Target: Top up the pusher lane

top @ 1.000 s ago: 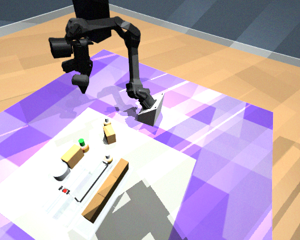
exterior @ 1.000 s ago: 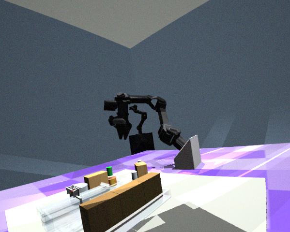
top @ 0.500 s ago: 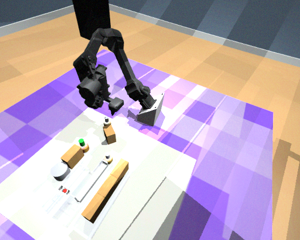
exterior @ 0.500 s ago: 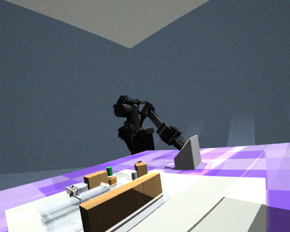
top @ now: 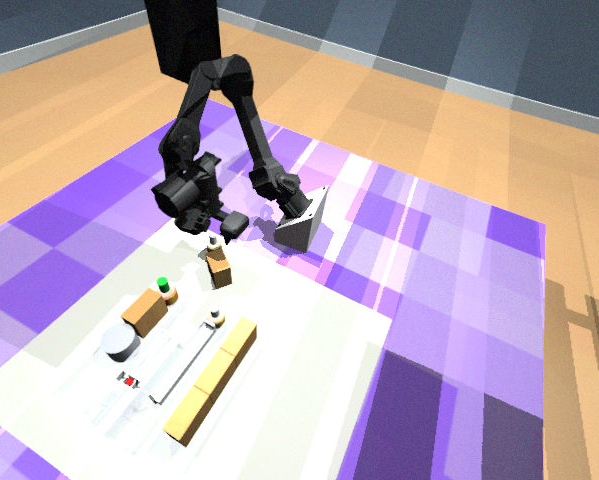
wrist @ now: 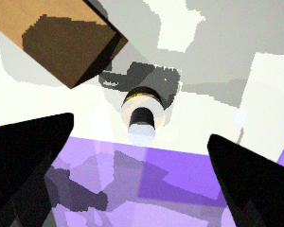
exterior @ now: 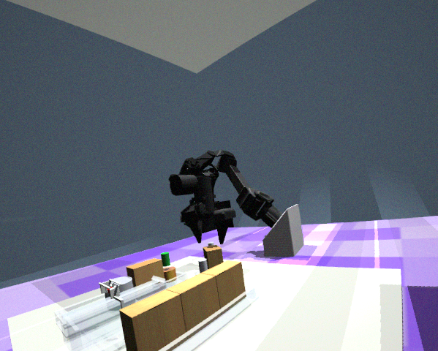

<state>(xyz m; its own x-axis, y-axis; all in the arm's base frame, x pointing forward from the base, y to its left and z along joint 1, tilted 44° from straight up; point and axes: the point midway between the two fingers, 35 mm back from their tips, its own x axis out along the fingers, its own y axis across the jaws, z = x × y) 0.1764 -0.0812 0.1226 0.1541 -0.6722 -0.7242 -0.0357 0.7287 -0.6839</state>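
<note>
Now: gripper tip 300 mm short of the lane, 110 mm to the right of it and 50 mm above it. The rest, counted from my gripper tip: grey cylinder: 290 mm ahead, 40 mm below, 10 mm to the left; red mark: 340 mm ahead, 100 mm to the left.
</note>
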